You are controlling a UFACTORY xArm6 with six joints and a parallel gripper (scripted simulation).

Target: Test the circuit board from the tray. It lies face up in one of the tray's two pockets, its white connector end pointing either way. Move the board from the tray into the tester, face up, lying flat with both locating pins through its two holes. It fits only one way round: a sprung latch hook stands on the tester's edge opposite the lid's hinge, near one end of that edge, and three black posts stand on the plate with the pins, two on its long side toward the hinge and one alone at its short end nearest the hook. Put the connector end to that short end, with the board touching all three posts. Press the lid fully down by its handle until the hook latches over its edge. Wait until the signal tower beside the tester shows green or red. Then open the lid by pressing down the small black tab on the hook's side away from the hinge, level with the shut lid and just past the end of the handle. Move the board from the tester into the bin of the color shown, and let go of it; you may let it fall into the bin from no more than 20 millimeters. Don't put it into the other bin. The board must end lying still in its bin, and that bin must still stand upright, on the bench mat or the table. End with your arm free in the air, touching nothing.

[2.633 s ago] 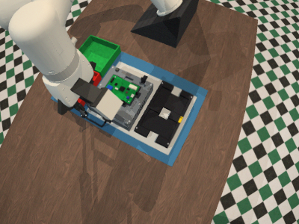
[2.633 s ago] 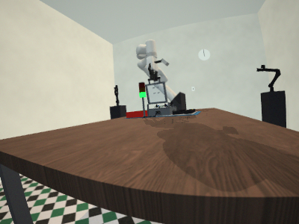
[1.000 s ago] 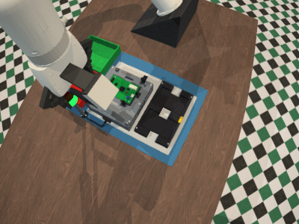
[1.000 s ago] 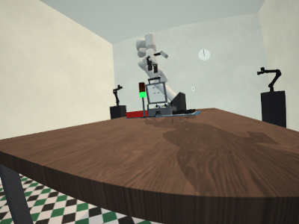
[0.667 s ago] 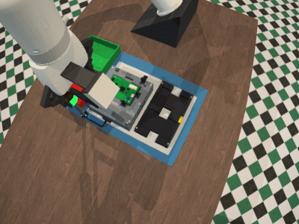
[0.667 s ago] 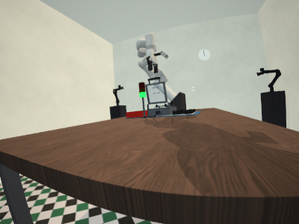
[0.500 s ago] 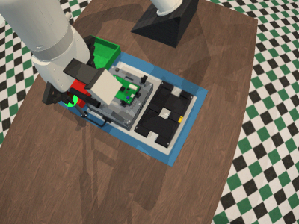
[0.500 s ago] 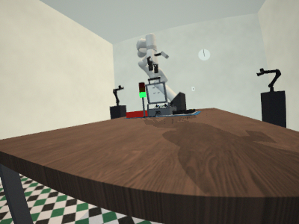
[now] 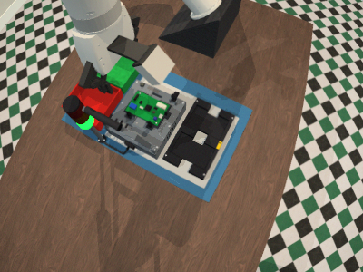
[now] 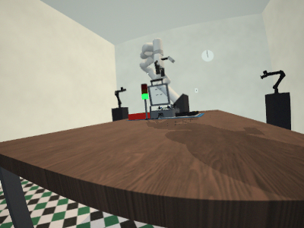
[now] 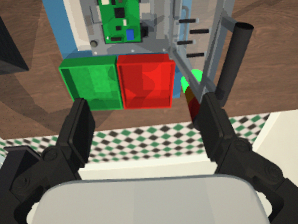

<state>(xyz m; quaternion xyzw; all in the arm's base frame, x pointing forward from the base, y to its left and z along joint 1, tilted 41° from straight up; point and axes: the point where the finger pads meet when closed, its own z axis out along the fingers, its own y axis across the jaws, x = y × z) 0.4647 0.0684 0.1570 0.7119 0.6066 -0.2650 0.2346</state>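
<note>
The green circuit board is 5 cm behind my hand, 1 cm to the left of it and 26 cm below it. The rest, counted from my hand: black nest: 4 cm behind, 1 cm to the left, 26 cm below; clear lid: 7 cm ahead, 1 cm to the right, 15 cm below; latch hook: 10 cm behind, 7 cm to the left, 24 cm below.
</note>
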